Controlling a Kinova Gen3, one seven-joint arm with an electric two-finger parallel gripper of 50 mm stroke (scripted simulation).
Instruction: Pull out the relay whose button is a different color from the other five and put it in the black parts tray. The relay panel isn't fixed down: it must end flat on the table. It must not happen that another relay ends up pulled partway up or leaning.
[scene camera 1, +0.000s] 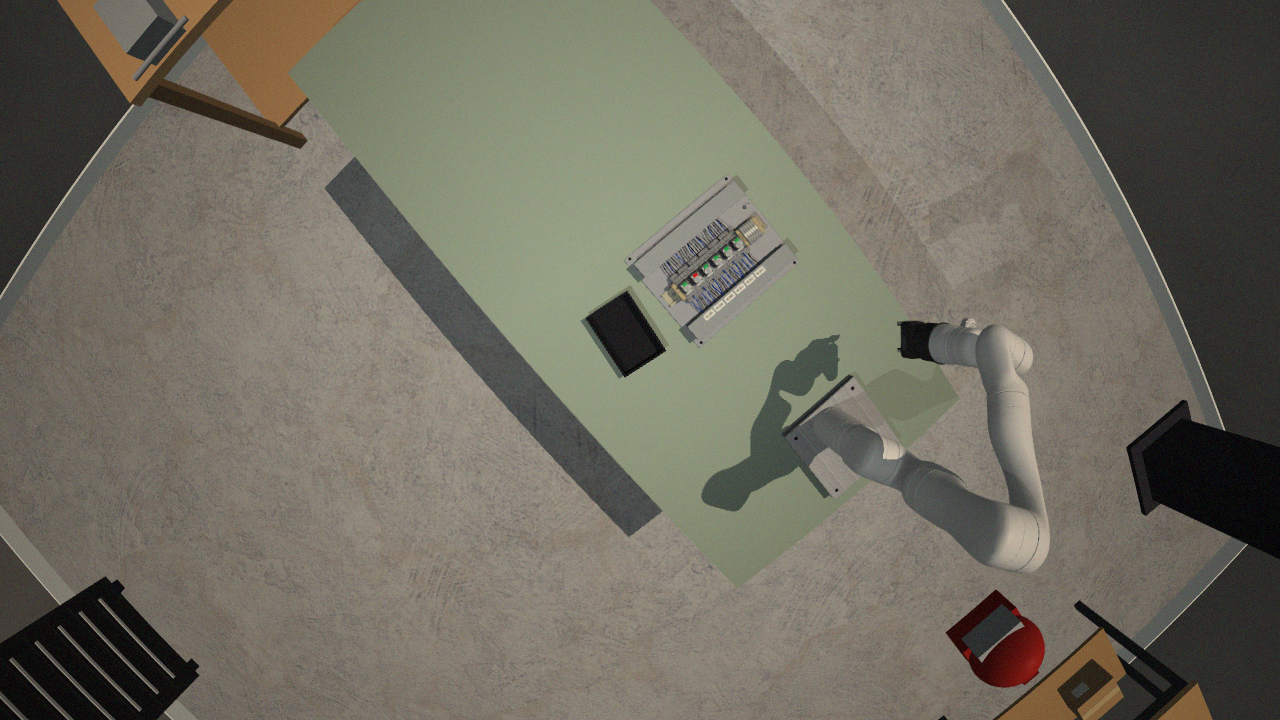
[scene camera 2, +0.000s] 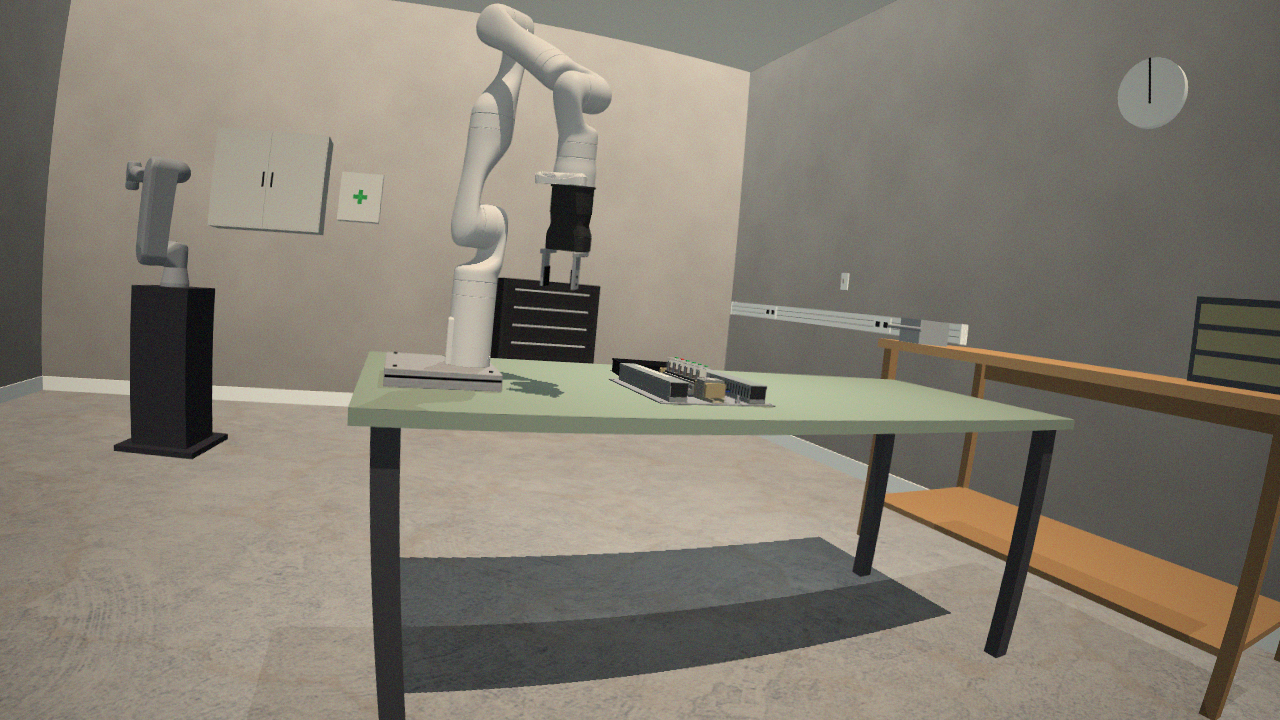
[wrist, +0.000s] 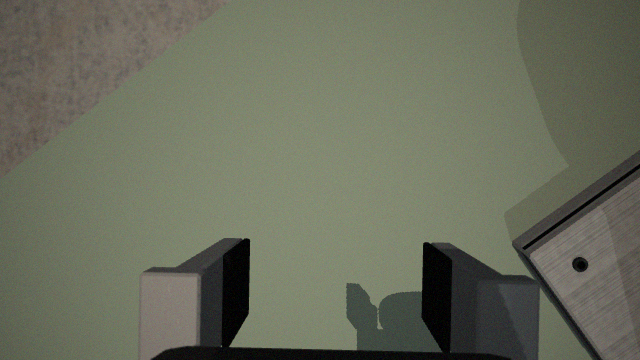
Labels:
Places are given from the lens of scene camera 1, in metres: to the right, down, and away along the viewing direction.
gripper (scene camera 1: 901, 336): 0.57, -0.05, 1.20
black parts tray (scene camera 1: 621, 327): -0.04, -0.07, 1.38

